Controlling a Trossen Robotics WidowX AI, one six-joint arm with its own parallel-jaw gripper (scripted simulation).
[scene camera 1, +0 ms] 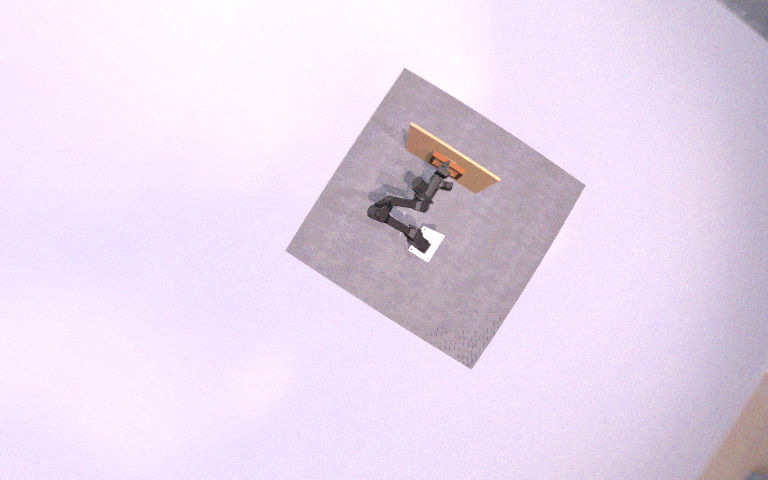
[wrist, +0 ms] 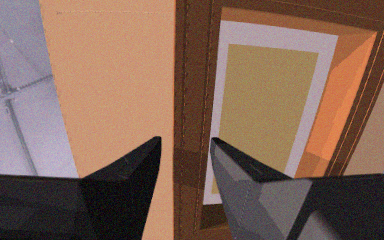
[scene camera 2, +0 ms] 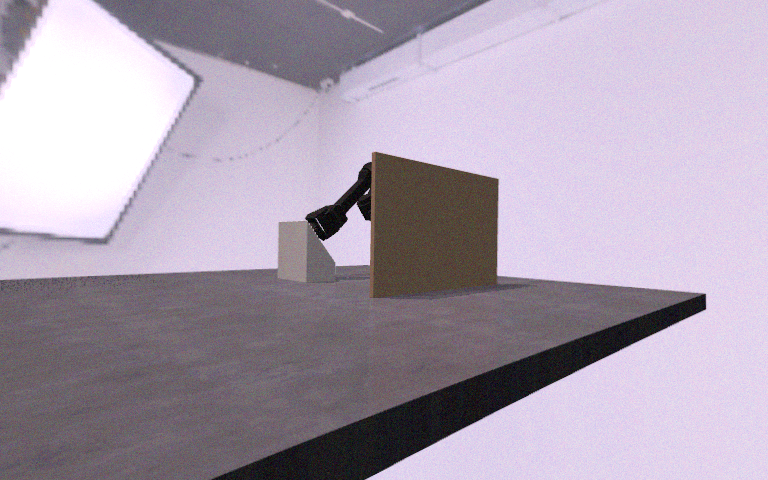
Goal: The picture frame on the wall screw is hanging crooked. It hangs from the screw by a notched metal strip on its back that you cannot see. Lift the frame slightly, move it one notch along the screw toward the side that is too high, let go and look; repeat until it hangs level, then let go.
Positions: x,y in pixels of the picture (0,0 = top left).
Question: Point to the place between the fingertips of my gripper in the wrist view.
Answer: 186,143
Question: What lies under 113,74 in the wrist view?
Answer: A wall board.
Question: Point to a wall board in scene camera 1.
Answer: At 421,143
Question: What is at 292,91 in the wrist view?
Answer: A picture frame.
